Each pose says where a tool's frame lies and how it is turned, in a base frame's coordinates. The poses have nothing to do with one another.
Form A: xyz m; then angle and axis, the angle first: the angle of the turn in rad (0 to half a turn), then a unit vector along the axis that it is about.
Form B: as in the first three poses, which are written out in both.
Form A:
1: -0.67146 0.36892 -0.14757 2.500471 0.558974 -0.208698 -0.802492
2: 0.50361 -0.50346 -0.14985 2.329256 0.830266 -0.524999 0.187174
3: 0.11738 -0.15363 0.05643 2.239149 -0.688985 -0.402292 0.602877
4: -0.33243 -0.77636 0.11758 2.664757 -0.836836 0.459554 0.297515
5: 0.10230 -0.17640 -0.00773 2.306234 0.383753 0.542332 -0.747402
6: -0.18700 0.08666 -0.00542 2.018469 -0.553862 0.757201 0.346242
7: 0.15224 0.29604 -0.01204 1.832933 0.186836 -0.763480 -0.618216
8: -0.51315 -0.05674 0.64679 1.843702 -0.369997 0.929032 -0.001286
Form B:
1: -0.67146 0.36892 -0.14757 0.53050 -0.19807 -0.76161 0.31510
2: 0.50361 -0.50346 -0.14985 0.76272 -0.48229 0.17195 0.39509
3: 0.11738 -0.15363 0.05643 -0.62003 -0.36203 0.54254 0.43607
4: -0.33243 -0.77636 0.11758 -0.81316 0.44655 0.28910 0.23617
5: 0.10230 -0.17640 -0.00773 0.35076 0.49571 -0.68315 0.40564
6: -0.18700 0.08666 -0.00542 -0.46880 0.64091 0.29307 0.53251
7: 0.15224 0.29604 -0.01204 0.14825 -0.60579 -0.49053 0.60863
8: -0.51315 -0.05674 0.64679 -0.29478 0.74018 -0.00102 0.60435
